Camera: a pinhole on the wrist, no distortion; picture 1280 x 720 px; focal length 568.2 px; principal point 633.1 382.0 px. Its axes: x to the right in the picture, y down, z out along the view. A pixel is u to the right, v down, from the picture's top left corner.
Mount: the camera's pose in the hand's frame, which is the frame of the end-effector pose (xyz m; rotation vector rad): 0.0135 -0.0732 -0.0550 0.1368 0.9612 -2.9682
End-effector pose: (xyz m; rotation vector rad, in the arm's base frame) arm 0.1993 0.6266 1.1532 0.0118 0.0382 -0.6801
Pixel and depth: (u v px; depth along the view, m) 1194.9 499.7 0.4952
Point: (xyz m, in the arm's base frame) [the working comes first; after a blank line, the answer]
In the camera's frame: 0.4896 0.1026 0.4952

-0.4656 0.5966 1.4146
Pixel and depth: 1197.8 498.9 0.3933
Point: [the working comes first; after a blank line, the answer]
In the camera's frame: 0.3909 0.0809 0.3933

-0.3378 0.5912 1.3496
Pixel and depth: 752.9 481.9 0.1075
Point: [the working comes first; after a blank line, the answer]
In the camera's frame: 0.0227 0.0189 0.1075

0.0919 0.5190 1.1727
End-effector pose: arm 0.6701 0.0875 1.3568 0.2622 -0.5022 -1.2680
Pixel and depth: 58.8 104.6 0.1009
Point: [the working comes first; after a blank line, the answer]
In the camera's frame: -0.1020 -0.0493 0.1009

0.5817 -0.0341 1.3923
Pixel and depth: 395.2 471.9 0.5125
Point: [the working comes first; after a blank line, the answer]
In the camera's frame: -0.2146 0.0811 0.5125

0.1748 -0.1939 1.4818
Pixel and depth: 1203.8 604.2 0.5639
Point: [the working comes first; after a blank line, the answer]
In the camera's frame: 0.5664 0.2205 0.5639

-0.0482 0.4975 1.1589
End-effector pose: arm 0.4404 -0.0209 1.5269 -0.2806 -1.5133 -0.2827
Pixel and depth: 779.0 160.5 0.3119
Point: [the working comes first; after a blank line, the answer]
In the camera's frame: 0.0801 -0.1216 0.3119

0.1379 -0.0747 1.4420
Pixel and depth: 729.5 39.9 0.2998
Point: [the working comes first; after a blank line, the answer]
In the camera's frame: 0.0509 -0.1805 0.2998

0.1327 -0.0143 1.4701
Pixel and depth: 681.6 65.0 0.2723
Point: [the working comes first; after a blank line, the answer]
In the camera's frame: 0.0232 -0.1519 0.2723

0.1654 -0.0342 1.4997
